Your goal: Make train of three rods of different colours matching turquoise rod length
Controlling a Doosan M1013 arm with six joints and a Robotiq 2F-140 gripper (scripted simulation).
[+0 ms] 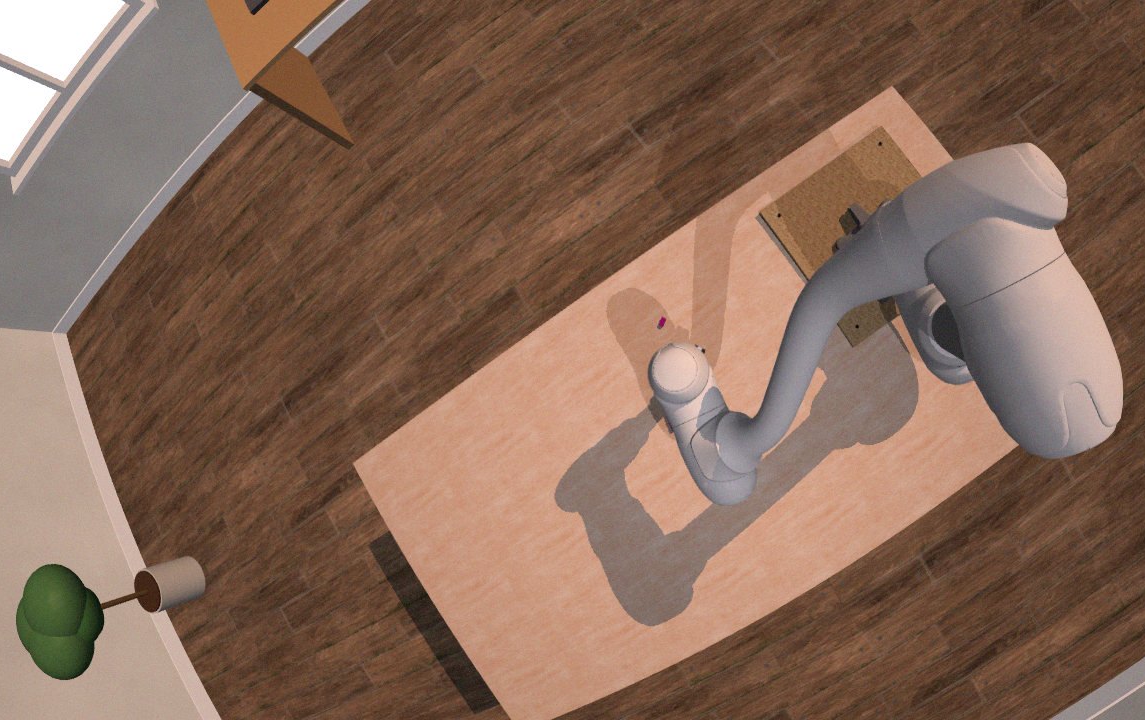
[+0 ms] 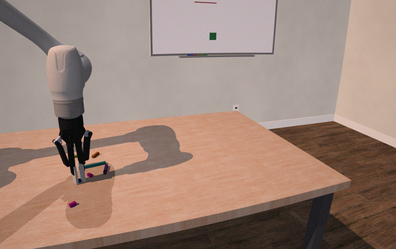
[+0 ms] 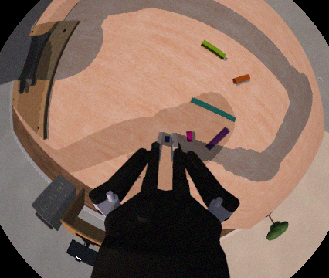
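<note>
Right now my hand is 3 cm above the blue rod. Also, from my hand: orange rod 7 cm ahead, 19 cm to the left, 3 cm below; purple rod 10 cm ahead, 5 cm to the left, 3 cm below; turquoise rod 5 cm ahead, 10 cm to the left, 3 cm below.
</note>
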